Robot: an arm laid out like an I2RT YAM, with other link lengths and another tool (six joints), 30 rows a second.
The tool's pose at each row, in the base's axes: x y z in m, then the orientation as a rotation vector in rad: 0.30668 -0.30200 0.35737 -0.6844 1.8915 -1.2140; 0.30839 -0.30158 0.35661 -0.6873 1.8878 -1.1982; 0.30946 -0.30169 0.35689 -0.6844 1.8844 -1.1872; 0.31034 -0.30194 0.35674 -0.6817 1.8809 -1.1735; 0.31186 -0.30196 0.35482 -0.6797 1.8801 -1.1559; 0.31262 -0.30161 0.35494 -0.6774 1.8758 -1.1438; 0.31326 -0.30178 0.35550 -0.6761 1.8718 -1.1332; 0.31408 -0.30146 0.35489 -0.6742 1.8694 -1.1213
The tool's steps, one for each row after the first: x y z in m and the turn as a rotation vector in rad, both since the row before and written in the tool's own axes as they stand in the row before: -0.00104 0.00081 0.00140 -0.0066 -0.0113 0.0060; -0.00059 -0.00034 0.00088 -0.0024 -0.0075 0.0076; -0.00023 0.00000 0.00090 -0.0038 -0.0089 0.0088; -0.00014 0.00168 0.00177 -0.0074 -0.0089 0.0101; -0.00071 0.00002 0.00045 -0.0028 -0.0088 0.0078; -0.00041 -0.00060 0.00048 -0.0026 -0.0080 0.0064; -0.00044 0.00067 0.00071 -0.0039 -0.0073 0.0073
